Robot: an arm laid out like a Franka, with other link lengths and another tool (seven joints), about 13 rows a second.
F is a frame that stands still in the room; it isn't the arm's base.
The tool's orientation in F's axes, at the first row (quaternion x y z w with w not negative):
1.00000, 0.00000, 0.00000, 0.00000
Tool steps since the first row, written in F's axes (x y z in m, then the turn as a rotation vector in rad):
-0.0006, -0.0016, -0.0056, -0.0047, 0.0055, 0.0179
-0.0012, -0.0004, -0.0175, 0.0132, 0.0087, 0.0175
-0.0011, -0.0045, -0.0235, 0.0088, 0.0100, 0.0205
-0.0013, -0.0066, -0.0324, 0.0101, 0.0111, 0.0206
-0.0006, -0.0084, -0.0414, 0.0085, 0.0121, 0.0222
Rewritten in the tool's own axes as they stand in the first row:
-0.0006, 0.0016, 0.0056, -0.0047, -0.0055, -0.0179
-0.0012, 0.0004, 0.0175, 0.0132, -0.0087, -0.0175
-0.0011, 0.0045, 0.0235, 0.0088, -0.0100, -0.0205
-0.0013, 0.0066, 0.0324, 0.0101, -0.0111, -0.0206
-0.0006, 0.0084, 0.0414, 0.0085, -0.0121, -0.0222

